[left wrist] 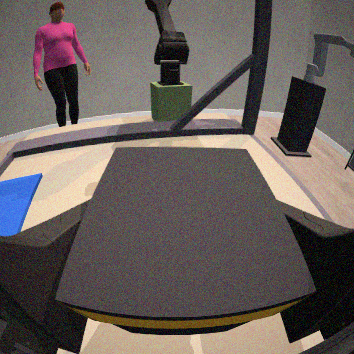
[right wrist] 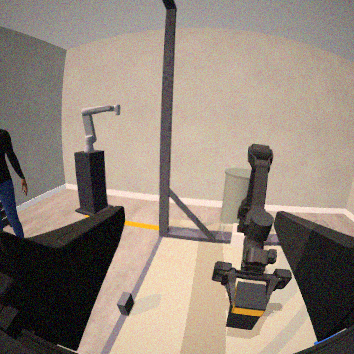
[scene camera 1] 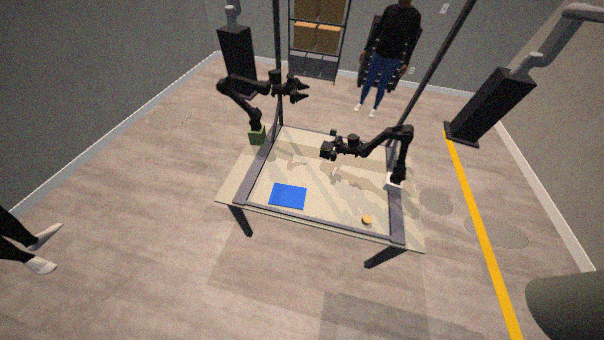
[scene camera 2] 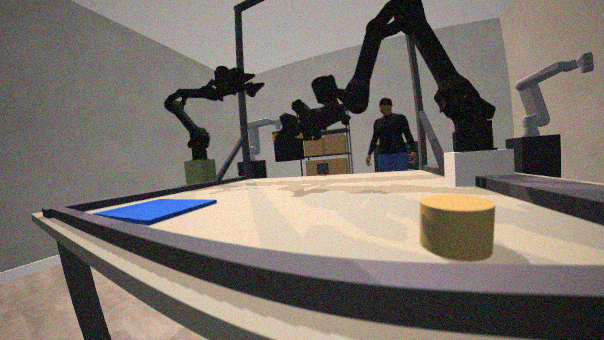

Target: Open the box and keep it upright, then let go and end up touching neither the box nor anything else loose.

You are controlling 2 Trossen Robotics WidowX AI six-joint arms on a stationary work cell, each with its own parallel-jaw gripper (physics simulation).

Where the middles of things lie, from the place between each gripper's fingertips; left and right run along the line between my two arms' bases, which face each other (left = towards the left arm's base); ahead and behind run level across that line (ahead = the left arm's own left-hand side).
Scene:
Right now my right hand is 280 mm above the lid [left wrist: 173,236], 190 mm to the right of it and 100 mm short of it. From my right hand the other things lie so: blue mat [scene camera 2: 147,213]: 440 mm ahead, 430 mm below, 70 mm to the left; then yellow cylinder [scene camera 2: 458,227]: 540 mm to the left, 420 mm below, 420 mm ahead.
The lid is 2 cm to the left of my left hand and 1 cm above it. Also, from my left hand: blue mat (35 cm ahead, 15 cm below, 10 cm to the right); then yellow cylinder (38 cm to the left, 32 cm ahead, 13 cm below).

